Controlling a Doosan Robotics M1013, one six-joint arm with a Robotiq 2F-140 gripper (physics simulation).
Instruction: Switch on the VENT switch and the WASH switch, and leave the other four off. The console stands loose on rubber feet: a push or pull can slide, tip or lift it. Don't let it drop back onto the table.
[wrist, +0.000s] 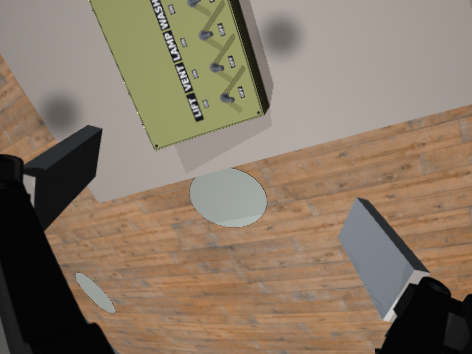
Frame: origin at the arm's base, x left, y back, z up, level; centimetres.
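Seen in the pictures: gripper, fingertip midpoint: (228, 187).
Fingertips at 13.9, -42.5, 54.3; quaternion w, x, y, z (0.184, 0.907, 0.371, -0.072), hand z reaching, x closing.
Pixels of each thing's top centre, then the offset from my fingertips to it, as dx, dy, dz. "pt": a spot on its surface instead. Level surfaces: height alone.
- VENT switch, middle of its top: (214, 70) -2.8, -22.8, -50.9
- LIFT lever, middle of its top: (225, 102) +4.2, -24.4, -50.9
- LAMP lever, middle of its top: (203, 36) -9.9, -21.3, -50.9
- WASH switch, surface spot: (194, 3) pt -16.4, -20.0, -52.4
- grey table top, its level: dz -63.7
The green console (150, 75) lies at the top of the wrist view, cut off by the upper edge. Its labels LIFT, VENT, LAMP and WASH show. The VENT switch (216, 67) is the second lever from the console's near end, between the LIFT lever (227, 98) and the LAMP lever (205, 35). The WASH switch (194, 3) is at the top edge of the view. The visible levers look alike; their exact tilt is hard to tell. The other two switches do not show. My gripper (228, 187) is wide open and empty, its fingers apart below the console in the view.
The grey table top (350, 75) bears the console, and its edge runs below the console's near end. Wooden floor (200, 280) shows beyond it, with a pale round disc (228, 200) and a smaller pale disc (95, 292). Two blurred dark spots show over the table top.
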